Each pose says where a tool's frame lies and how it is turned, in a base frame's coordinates. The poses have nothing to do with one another.
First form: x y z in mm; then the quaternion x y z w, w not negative.
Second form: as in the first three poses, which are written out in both.
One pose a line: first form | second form
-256, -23, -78, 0.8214, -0.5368, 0.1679, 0.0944 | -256, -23, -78, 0.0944, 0.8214, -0.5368, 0.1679
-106, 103, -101, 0.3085, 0.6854, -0.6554, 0.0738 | -106, 103, -101, 0.0738, 0.3085, 0.6854, -0.6554
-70, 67, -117, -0.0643, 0.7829, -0.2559, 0.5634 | -70, 67, -117, 0.5634, -0.0643, 0.7829, -0.2559
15, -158, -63, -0.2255, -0.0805, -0.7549, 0.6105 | 15, -158, -63, 0.6105, -0.2255, -0.0805, -0.7549
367, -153, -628, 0.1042, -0.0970, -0.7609, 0.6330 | 367, -153, -628, 0.6330, 0.1042, -0.0970, -0.7609
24, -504, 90, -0.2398, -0.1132, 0.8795, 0.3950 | 24, -504, 90, 0.3950, -0.2398, -0.1132, 0.8795
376, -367, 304, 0.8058, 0.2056, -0.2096, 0.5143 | 376, -367, 304, 0.5143, 0.8058, 0.2056, -0.2096
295, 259, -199, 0.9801, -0.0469, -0.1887, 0.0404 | 295, 259, -199, 0.0404, 0.9801, -0.0469, -0.1887
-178, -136, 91, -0.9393, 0.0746, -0.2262, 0.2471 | -178, -136, 91, 0.2471, -0.9393, 0.0746, -0.2262
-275, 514, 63, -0.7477, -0.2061, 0.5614, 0.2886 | -275, 514, 63, 0.2886, -0.7477, -0.2061, 0.5614
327, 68, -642, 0.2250, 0.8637, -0.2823, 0.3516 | 327, 68, -642, 0.3516, 0.2250, 0.8637, -0.2823
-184, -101, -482, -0.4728, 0.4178, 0.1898, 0.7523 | -184, -101, -482, 0.7523, -0.4728, 0.4178, 0.1898
